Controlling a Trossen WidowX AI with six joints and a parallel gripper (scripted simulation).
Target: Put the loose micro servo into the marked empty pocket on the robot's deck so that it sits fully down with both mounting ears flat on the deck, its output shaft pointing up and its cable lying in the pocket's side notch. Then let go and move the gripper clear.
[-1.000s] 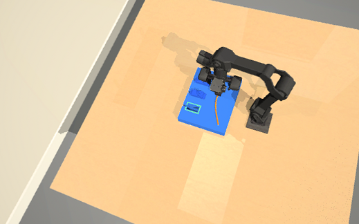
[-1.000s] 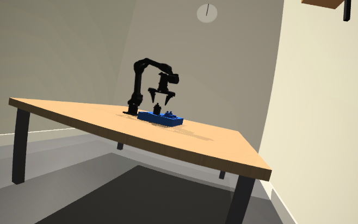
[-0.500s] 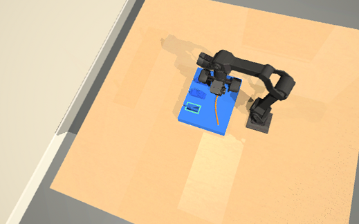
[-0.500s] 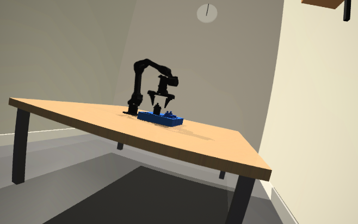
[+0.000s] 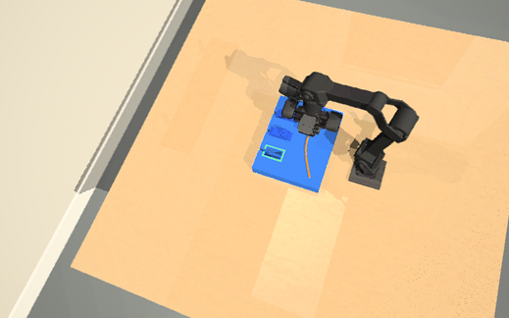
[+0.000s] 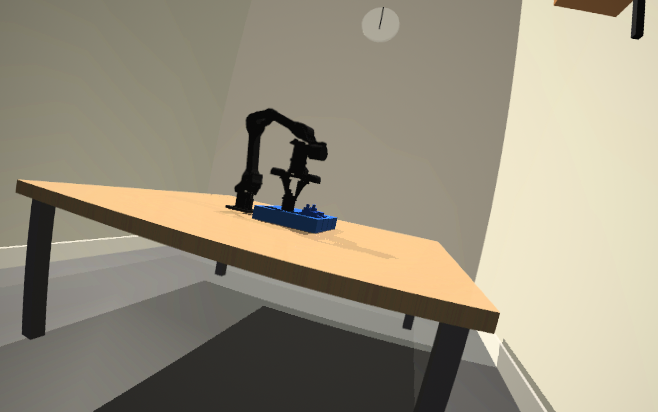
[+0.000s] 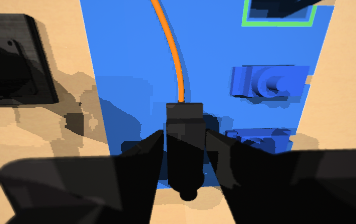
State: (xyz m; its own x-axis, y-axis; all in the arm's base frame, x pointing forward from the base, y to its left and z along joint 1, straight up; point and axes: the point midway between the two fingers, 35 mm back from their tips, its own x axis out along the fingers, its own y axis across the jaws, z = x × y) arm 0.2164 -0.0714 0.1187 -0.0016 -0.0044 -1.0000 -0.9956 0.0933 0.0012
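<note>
My gripper tip is 70 mm above the blue deck, 40 mm to the right of it and 10 mm past it.
</note>
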